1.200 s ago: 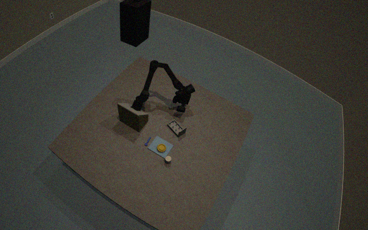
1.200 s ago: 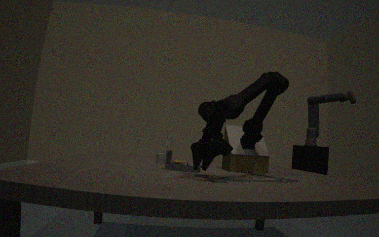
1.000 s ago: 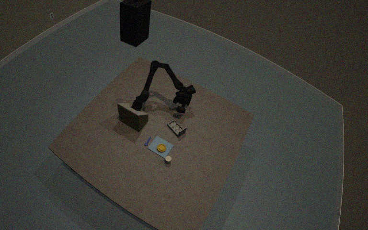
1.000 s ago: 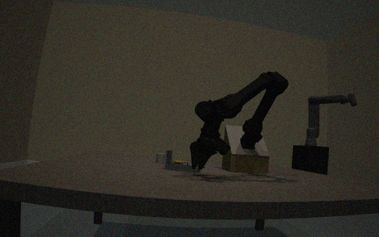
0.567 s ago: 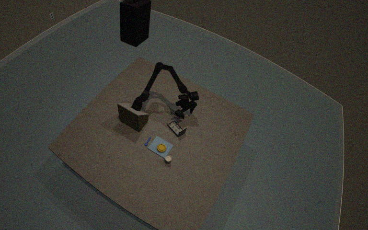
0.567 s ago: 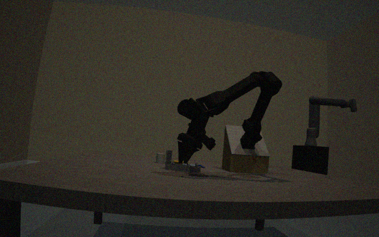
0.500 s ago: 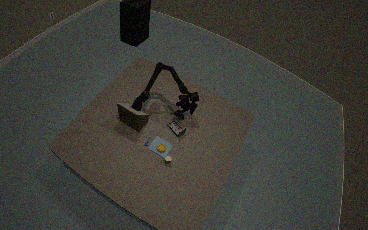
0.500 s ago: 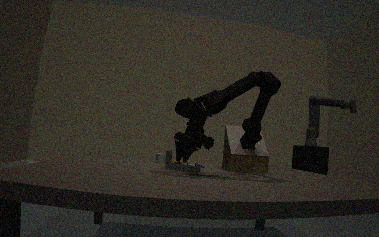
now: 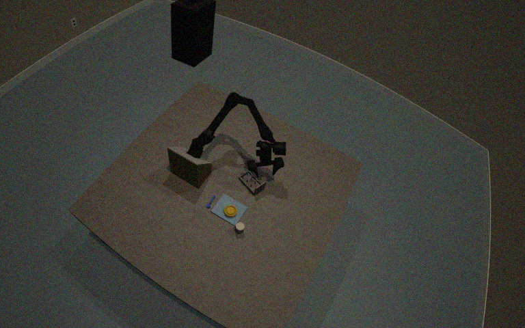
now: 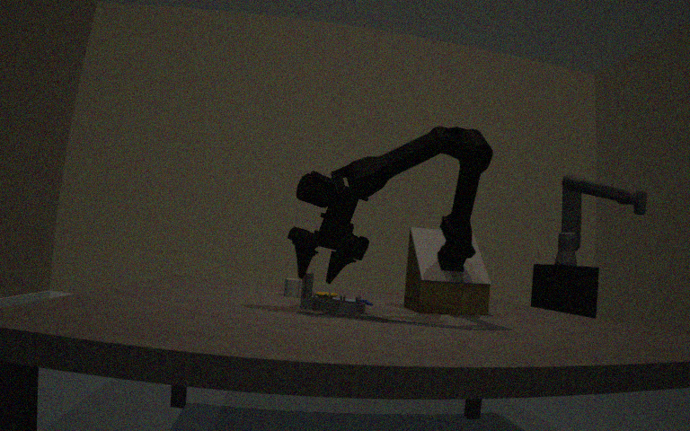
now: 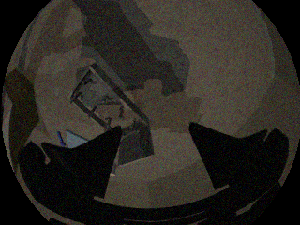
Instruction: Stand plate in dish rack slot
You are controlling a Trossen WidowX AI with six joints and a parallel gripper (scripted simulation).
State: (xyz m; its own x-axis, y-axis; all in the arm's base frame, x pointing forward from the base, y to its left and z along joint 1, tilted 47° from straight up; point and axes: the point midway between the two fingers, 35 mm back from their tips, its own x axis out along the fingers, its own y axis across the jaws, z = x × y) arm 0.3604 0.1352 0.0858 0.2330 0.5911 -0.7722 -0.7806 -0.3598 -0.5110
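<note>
The yellow plate is 60 mm behind my gripper tip, 260 mm to the right of it and 50 mm below it. From my gripper tip the other things lie so: light blue mat: 70 mm behind, 250 mm to the right, 60 mm below; then dish rack: 50 mm behind, 50 mm to the right, 40 mm below; then small pale cup: 30 mm ahead, 320 mm to the right, 40 mm below.
</note>
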